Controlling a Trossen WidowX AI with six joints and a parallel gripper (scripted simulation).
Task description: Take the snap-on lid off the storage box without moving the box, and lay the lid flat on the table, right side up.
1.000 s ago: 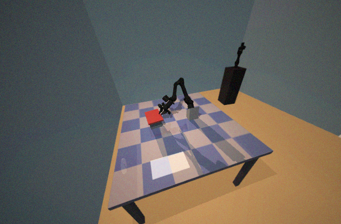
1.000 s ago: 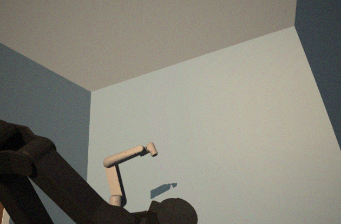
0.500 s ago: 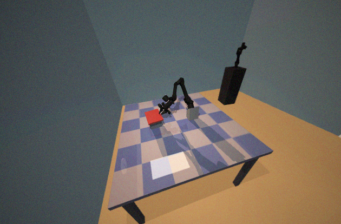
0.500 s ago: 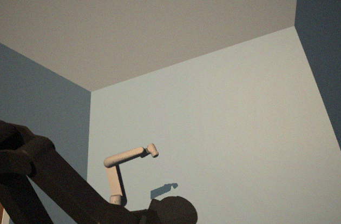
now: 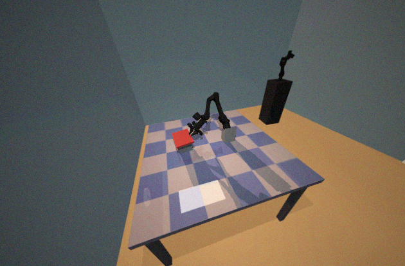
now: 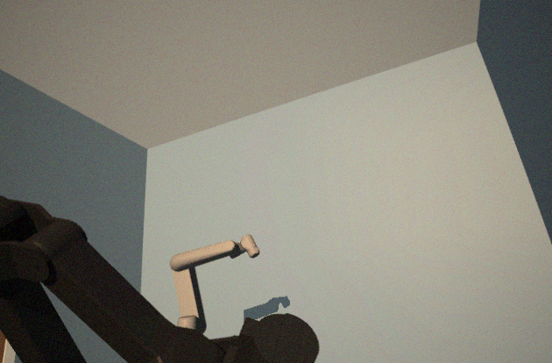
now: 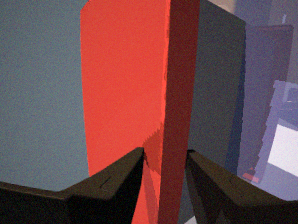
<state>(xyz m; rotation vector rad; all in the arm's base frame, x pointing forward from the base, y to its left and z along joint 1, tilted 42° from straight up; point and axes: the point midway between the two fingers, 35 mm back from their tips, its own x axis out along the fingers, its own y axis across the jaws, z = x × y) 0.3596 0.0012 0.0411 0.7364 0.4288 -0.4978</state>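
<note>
The red lid lies 7 cm ahead of my gripper tip and 2 cm to the left of it. From my gripper tip the other things lie so: grey storage box (7 cm ahead, 6 cm below, 2 cm to the left).
</note>
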